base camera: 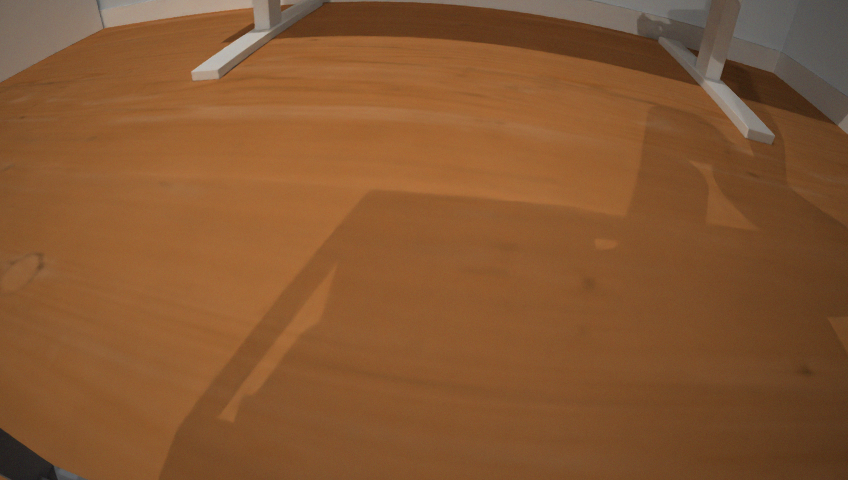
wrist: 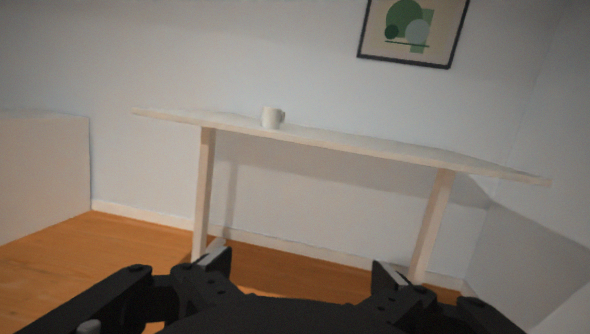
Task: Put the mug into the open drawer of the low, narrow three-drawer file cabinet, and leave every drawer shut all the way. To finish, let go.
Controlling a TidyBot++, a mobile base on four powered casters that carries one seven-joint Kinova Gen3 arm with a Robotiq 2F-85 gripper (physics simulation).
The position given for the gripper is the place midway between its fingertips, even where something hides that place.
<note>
In view: the gripper [wrist: 300, 269] and a white wall [base camera: 798, 49].
The white wall is seen too in the wrist view [wrist: 508, 98].
</note>
